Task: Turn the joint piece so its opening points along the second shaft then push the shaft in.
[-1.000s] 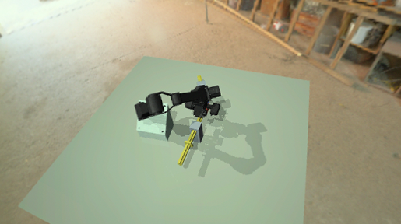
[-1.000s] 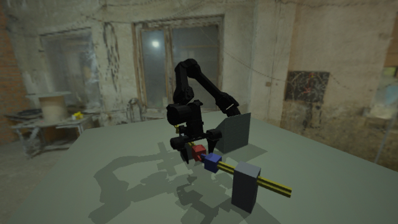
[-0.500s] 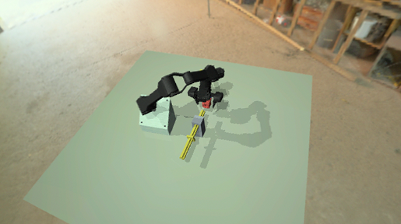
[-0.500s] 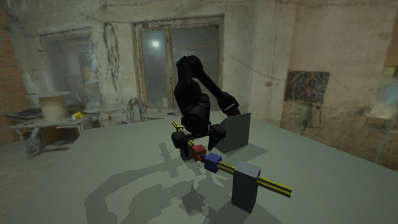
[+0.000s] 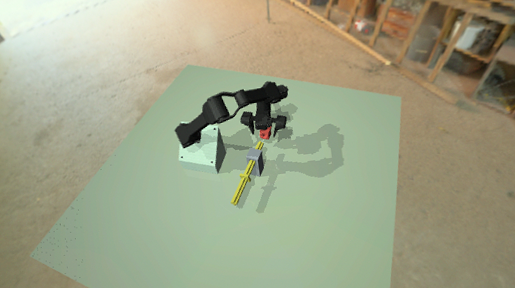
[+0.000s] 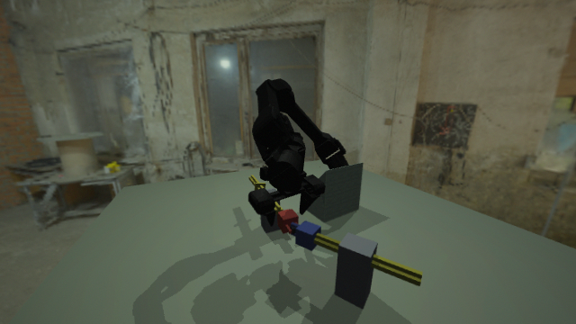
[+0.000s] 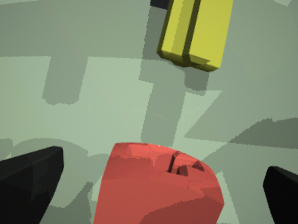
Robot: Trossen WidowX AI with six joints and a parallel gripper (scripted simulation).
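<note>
The red joint piece lies 1 cm ahead of my gripper tip and 2 cm to the left of it.
</note>
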